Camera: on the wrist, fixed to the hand. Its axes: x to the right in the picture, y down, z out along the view.
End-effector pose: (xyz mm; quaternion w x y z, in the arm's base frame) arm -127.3 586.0 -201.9 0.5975 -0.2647 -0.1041 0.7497
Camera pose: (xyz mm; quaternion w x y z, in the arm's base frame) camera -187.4 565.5 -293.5 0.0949 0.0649 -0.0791 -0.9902
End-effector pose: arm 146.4 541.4 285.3 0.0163 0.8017 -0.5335 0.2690
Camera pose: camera 44.6 502.0 307.4 0.3473 -0.2375 0.9005 -0.1095
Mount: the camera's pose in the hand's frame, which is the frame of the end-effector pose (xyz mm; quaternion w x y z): 14.2 99.2 -48.7 0.6946 0.0985 -0.1761 0.6905
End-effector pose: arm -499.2 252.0 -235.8 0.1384 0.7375 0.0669 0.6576
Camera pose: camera -553.8 167.1 -188.6 0.4188 -0.6879 0.4224 -0.4159
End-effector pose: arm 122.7 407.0 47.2 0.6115 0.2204 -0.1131 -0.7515
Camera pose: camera 229.6 375.6 45.3 0.9020 0.0029 -0.4124 -0.1274
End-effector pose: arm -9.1 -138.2 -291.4 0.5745 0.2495 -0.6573 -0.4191
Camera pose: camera 50.0 -110.6 -201.1 0.5481 -0.2978 -0.7713 0.1264
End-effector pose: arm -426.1 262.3 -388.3 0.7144 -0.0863 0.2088 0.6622
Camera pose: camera -532.0 266.5 -422.7 0.0842 0.2712 0.1441 0.9479
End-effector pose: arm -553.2 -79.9 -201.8 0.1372 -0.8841 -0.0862 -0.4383
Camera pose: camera -554.2 -188.9 -178.9 0.4699 -0.7373 0.4833 -0.0455
